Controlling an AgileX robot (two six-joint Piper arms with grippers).
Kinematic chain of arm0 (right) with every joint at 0, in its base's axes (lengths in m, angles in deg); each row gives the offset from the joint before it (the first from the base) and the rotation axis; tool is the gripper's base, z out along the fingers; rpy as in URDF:
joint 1: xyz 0 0 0.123 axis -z
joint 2: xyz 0 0 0 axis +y
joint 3: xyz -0.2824 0 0.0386 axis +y
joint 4: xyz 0.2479 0 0.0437 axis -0.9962 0 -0.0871
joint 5: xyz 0 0 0 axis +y
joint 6: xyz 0.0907 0 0.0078 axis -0.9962 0 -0.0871
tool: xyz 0 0 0 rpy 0 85 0
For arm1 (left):
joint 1: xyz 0 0 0.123 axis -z
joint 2: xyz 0 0 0 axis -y
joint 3: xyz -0.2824 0 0.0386 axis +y
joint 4: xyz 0.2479 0 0.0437 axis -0.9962 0 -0.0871
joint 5: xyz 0 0 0 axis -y
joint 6: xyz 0.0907 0 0.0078 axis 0.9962 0 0.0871
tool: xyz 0 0 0 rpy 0 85 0
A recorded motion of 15 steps. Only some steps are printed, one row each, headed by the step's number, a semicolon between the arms.
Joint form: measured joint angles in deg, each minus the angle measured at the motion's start. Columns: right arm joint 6, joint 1, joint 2, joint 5, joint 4, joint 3; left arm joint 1, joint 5, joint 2, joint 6, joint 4, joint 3.
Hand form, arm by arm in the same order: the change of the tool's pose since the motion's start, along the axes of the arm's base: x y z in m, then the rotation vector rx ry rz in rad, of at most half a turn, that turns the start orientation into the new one. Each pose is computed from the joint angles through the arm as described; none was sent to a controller.
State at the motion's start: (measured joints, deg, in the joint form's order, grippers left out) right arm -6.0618 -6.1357 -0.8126 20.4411 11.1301 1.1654; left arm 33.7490 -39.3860 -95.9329 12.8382 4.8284 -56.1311
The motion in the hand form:
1: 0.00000 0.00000 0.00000 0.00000 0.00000 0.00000; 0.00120 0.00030 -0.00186 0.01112 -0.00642 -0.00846
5: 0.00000 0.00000 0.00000 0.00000 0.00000 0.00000; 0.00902 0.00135 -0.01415 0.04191 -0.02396 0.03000
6: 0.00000 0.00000 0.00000 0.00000 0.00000 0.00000; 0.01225 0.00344 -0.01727 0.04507 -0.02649 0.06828
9: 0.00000 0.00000 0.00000 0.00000 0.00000 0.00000; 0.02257 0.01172 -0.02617 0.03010 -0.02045 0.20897
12: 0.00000 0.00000 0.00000 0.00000 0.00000 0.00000; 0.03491 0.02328 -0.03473 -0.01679 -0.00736 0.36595
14: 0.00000 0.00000 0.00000 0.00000 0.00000 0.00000; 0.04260 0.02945 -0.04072 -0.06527 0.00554 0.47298
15: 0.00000 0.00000 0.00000 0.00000 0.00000 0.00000; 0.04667 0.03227 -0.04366 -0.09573 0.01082 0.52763
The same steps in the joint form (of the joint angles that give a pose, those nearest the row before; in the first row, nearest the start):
1: 0.00 0.00 0.00 0.00 0.00 0.00; 0.00 0.31 -0.36 0.00 -0.88 0.00
5: 0.00 0.00 0.00 0.00 0.00 0.00; -0.23 2.69 -2.76 -4.42 -4.83 0.00
6: 0.00 0.00 0.00 0.00 0.00 0.00; -0.66 3.36 -3.38 -7.02 -6.03 0.00
9: 0.00 0.00 0.00 0.00 0.00 0.00; -2.66 5.37 -5.12 -14.36 -7.54 0.00
12: 0.00 0.00 0.00 0.00 0.00 0.00; -5.72 8.10 -6.84 -19.69 -6.19 0.00
14: 0.00 0.00 0.00 0.00 0.00 0.00; -7.63 10.39 -8.07 -22.32 -3.65 0.00
15: 0.00 0.00 0.00 0.00 0.00 0.00; -8.59 11.81 -8.70 -23.28 -1.85 0.00

